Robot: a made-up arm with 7 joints. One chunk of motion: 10 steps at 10 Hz.
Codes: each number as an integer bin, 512 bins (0 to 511) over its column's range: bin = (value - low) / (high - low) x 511, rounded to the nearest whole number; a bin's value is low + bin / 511 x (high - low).
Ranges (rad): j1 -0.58..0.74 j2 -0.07..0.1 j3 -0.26..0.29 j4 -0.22..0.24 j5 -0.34..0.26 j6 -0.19..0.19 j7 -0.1..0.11
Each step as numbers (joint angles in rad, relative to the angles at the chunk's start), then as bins.
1 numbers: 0.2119 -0.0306 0.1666 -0.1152 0.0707 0.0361 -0.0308
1 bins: 307 118 396 116 350 304 168
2 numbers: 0.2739 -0.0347 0.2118 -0.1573 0.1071 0.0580 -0.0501
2 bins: 331 106 438 70 381 333 121
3 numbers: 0.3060 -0.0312 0.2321 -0.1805 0.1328 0.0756 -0.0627
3 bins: 343 117 457 44 403 357 91
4 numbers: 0.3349 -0.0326 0.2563 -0.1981 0.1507 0.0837 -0.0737
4 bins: 354 112 480 24 418 368 64
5 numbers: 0.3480 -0.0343 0.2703 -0.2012 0.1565 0.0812 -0.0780
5 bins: 359 107 493 21 423 365 54
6 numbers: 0.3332 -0.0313 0.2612 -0.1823 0.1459 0.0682 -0.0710
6 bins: 354 116 484 42 414 347 71
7 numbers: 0.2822 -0.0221 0.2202 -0.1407 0.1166 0.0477 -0.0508
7 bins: 334 144 446 88 389 320 120
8 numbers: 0.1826 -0.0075 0.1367 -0.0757 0.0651 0.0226 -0.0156
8 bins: 295 188 369 160 345 286 205
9 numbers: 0.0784 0.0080 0.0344 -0.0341 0.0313 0.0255 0.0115
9 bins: 255 234 274 207 316 290 271
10 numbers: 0.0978 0.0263 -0.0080 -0.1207 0.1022 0.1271 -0.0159
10 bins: 262 289 234 110 377 426 205
